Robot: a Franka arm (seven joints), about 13 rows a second.
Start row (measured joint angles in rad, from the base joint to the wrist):
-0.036 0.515 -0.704 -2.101 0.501 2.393 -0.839
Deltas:
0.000 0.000 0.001 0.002 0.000 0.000 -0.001
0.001 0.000 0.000 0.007 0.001 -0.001 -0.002
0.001 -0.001 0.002 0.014 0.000 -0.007 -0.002
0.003 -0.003 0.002 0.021 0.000 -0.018 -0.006
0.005 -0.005 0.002 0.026 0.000 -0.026 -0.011
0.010 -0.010 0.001 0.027 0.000 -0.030 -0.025
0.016 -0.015 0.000 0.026 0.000 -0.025 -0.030
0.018 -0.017 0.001 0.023 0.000 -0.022 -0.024
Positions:
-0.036 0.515 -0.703 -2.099 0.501 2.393 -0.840
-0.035 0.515 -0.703 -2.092 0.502 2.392 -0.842
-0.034 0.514 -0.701 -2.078 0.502 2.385 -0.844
-0.031 0.511 -0.699 -2.057 0.502 2.367 -0.850
-0.026 0.506 -0.697 -2.031 0.502 2.341 -0.861
-0.016 0.496 -0.696 -2.004 0.502 2.311 -0.886
0.000 0.481 -0.696 -1.978 0.502 2.286 -0.916
0.018 0.464 -0.695 -1.955 0.502 2.264 -0.940

